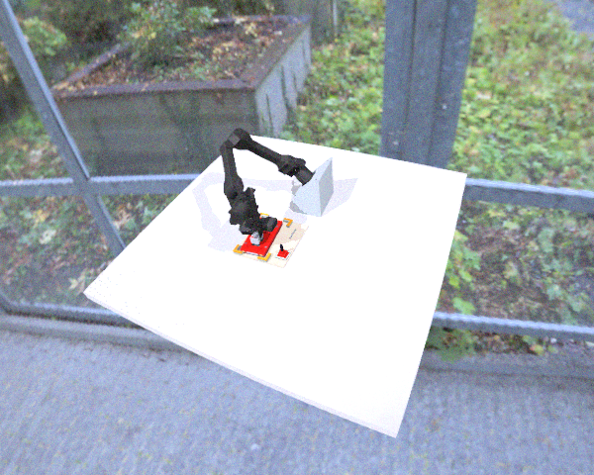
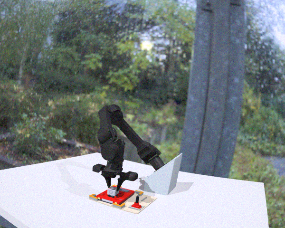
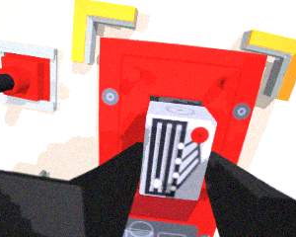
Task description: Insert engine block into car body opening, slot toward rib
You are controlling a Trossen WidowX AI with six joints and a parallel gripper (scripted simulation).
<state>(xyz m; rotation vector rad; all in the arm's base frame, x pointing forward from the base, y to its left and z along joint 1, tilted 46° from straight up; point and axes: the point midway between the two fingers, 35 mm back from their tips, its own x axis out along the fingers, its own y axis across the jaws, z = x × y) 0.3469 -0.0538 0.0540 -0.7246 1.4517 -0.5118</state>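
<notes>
My gripper tip is now 10 mm above the small grey engine block.
</notes>
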